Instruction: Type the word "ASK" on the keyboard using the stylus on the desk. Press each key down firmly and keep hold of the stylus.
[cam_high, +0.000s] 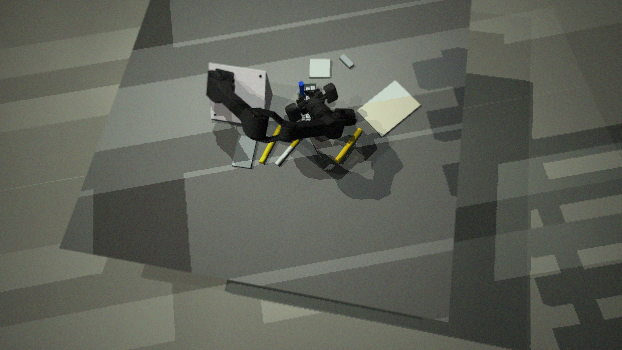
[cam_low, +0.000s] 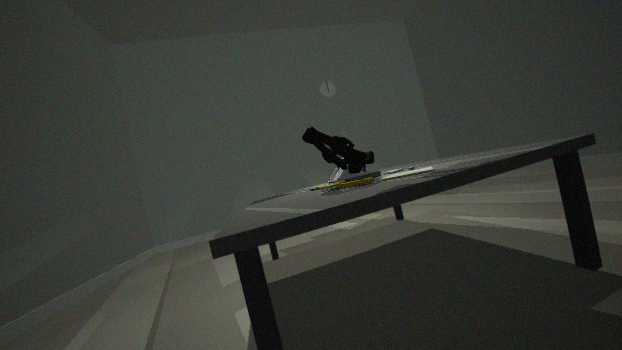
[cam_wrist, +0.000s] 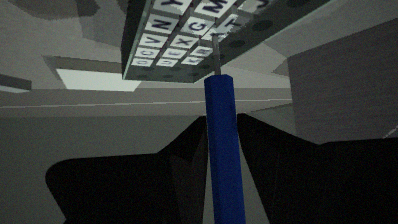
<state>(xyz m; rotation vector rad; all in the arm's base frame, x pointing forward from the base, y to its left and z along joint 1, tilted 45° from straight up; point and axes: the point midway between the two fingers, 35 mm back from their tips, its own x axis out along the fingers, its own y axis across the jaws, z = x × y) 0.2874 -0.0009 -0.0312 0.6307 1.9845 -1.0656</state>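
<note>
Now: the marker 200 mm to the right of my gripper tip and 60 mm below it. Round my gripper tip: cream note: 150 mm to the left, 60 mm below, 30 mm ahead; thin grey stylus tip: 50 mm below; blue stylus: 10 mm below.
</note>
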